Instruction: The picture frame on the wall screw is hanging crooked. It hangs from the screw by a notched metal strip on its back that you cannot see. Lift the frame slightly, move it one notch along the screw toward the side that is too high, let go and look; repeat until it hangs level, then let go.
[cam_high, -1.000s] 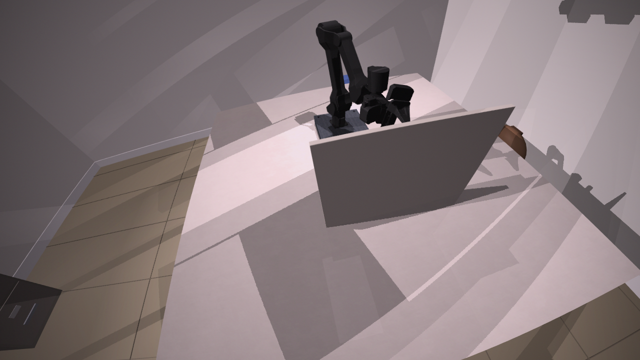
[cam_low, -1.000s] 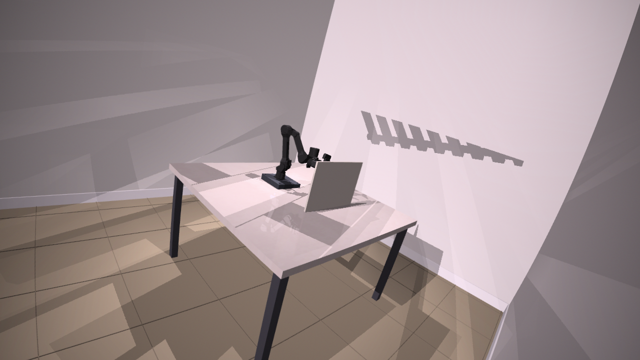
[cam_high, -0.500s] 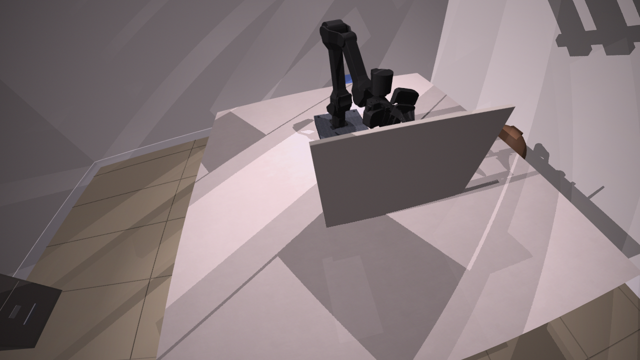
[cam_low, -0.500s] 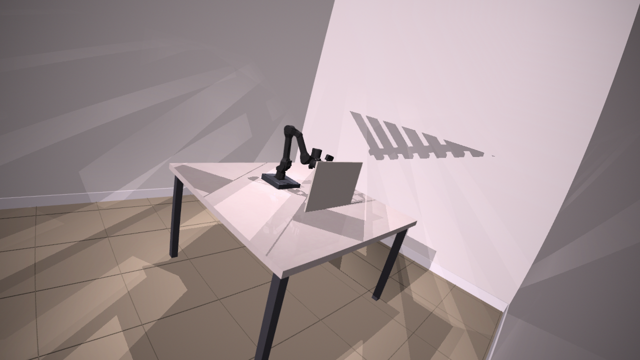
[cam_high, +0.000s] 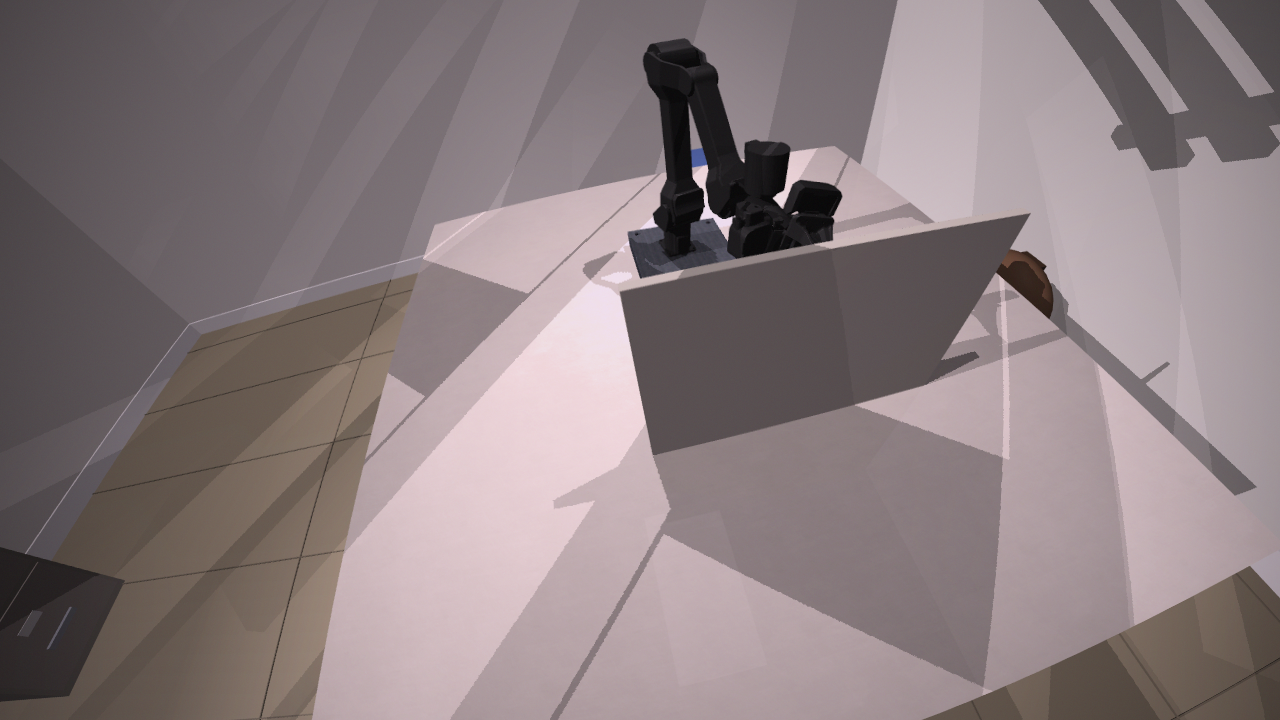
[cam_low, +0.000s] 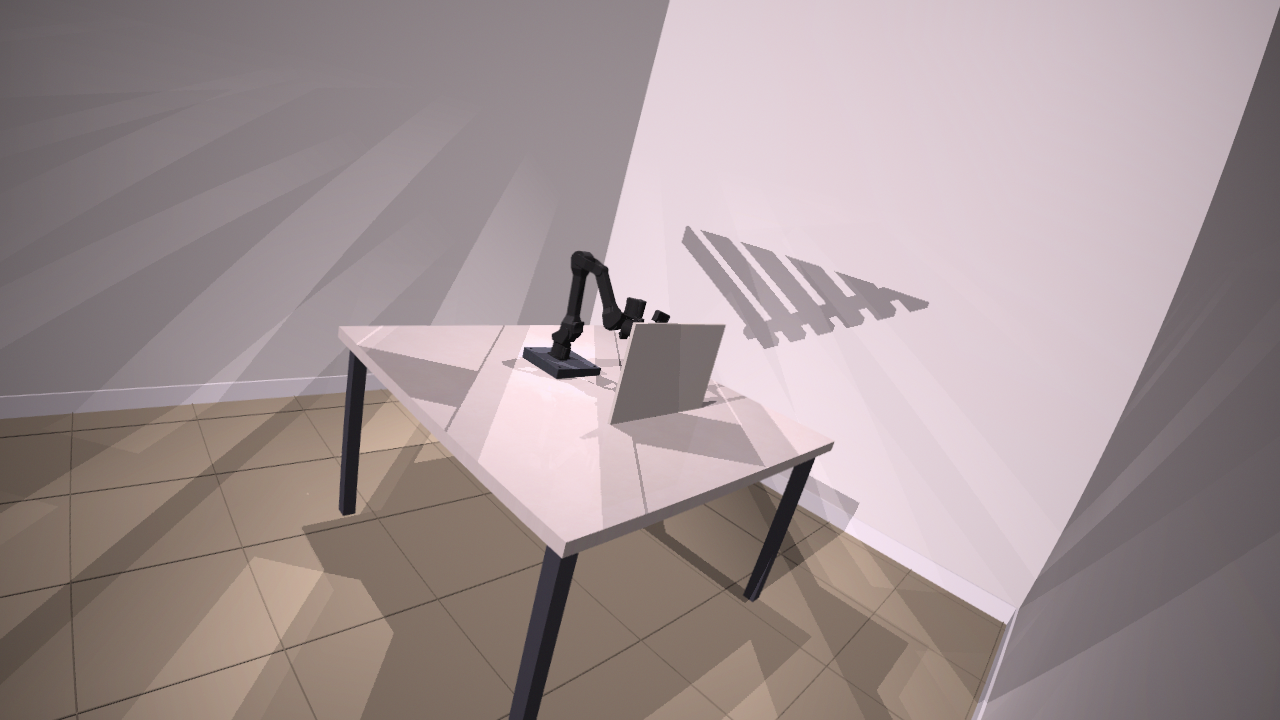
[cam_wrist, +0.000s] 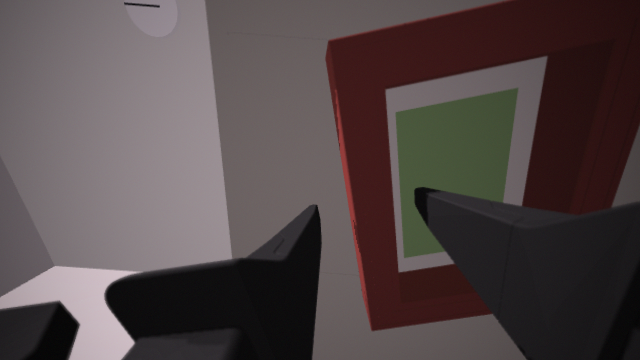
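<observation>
Now: the picture frame 10 mm ahead of my gripper tip, 10 mm to the right of it and 50 mm below it. Round my gripper tip: wall panel 20 mm ahead, 10 mm to the right, 70 mm below.
</observation>
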